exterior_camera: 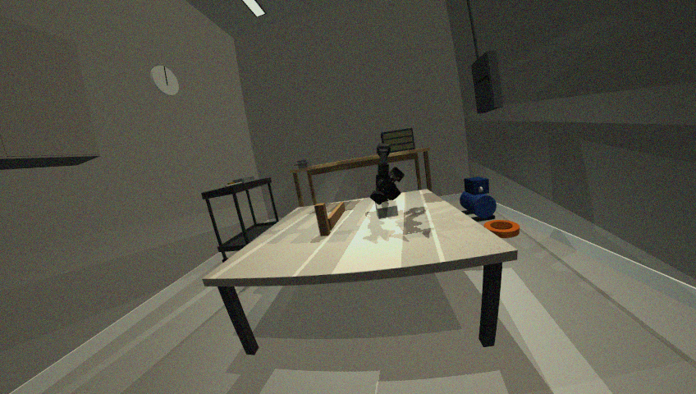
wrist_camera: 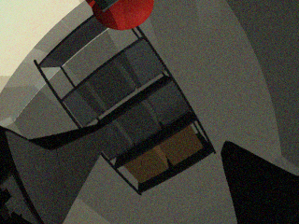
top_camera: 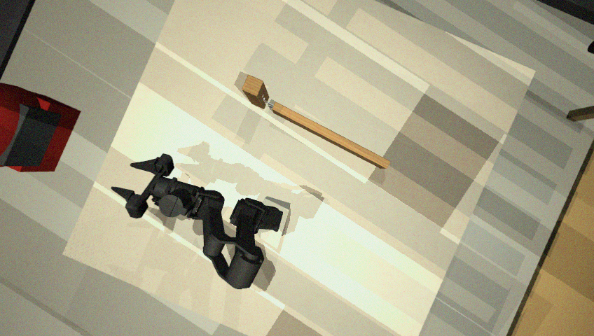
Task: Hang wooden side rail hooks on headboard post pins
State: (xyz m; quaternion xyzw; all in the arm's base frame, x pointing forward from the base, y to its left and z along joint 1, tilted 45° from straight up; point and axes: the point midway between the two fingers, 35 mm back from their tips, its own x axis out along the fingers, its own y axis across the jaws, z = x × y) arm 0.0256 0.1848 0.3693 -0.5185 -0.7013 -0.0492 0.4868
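Right now my gripper tip is 350 mm short of the wooden headboard post, 260 mm to the left of it and 160 mm above it.
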